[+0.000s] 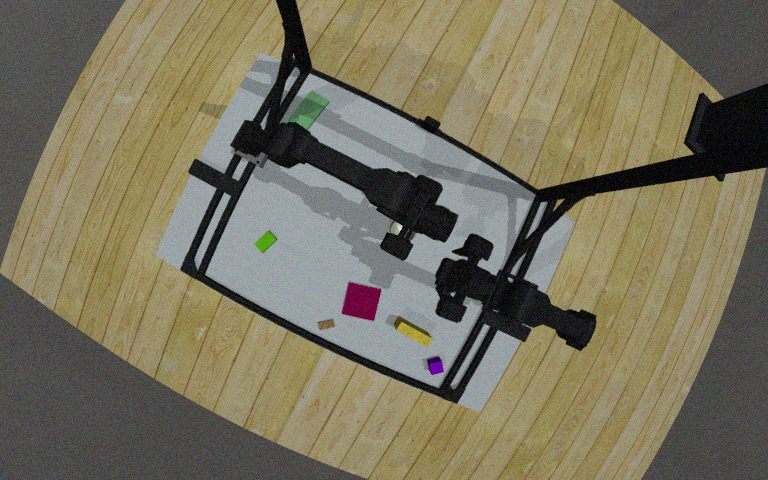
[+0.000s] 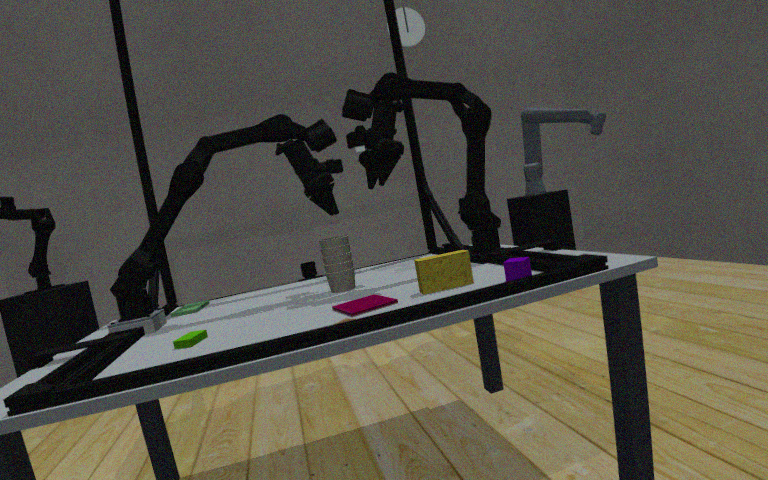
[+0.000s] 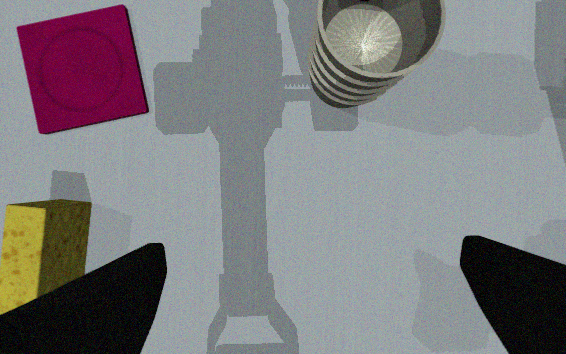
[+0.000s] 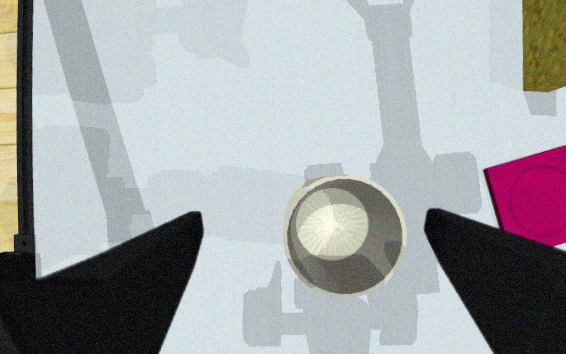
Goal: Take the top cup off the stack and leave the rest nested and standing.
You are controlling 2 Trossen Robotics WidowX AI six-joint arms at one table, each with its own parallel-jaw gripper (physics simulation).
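Places are measured from the left arm's base along level axes (x ahead, y left, z up), in centimetres.
Pixels of known places: left gripper, fingertip midpoint: (image 2: 375,187) (image 3: 313,253); right gripper, fingertip midpoint: (image 2: 335,214) (image 3: 470,0) (image 4: 313,220); left arm's base, origin of the base link: (image 2: 487,251); right arm's base, origin of the base link: (image 2: 136,316).
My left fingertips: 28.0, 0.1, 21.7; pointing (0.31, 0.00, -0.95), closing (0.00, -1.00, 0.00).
Note:
For each thing: its top centre in the pictures, then the offset to it from my left fingertips, as dx, dy, dz. Level surfaces: height alone.
- grey table, its level: dz -23.8
- magenta flat tile, middle of its top: (image 3: 81,68) (image 4: 543,201) (image 2: 363,302) (image 1: 361,301) +12.4, +18.8, -23.0
- yellow block, middle of its top: (image 3: 17,280) (image 2: 441,255) (image 1: 414,334) -5.0, +20.5, -16.8
- purple cube, middle of its top: (image 2: 516,259) (image 1: 436,368) -17.2, +28.6, -19.8
- small brown piece, middle of its top: (image 1: 326,325) +19.3, +29.8, -23.0
A stack of several nested beige cups (image 2: 337,263) (image 3: 366,49) (image 4: 345,235) stands upright on the grey table (image 1: 301,267) (image 2: 263,311). My right gripper (image 1: 403,230) (image 2: 331,204) (image 4: 313,220) is open and empty. It hangs a short way above the stack, and the top cup's mouth lies between its fingers, nearer the right-hand one. My left gripper (image 1: 459,280) (image 2: 377,177) is open and empty, higher up and to the side of the stack.
A magenta flat tile (image 1: 361,301) (image 2: 364,304) (image 3: 121,63) lies in front of the stack. A yellow block (image 1: 414,330) (image 2: 443,270) and a purple cube (image 1: 434,365) (image 2: 517,268) stand near the left arm's base. Two green pieces (image 1: 265,241) (image 1: 308,110) and a small brown piece (image 1: 326,324) lie farther off.

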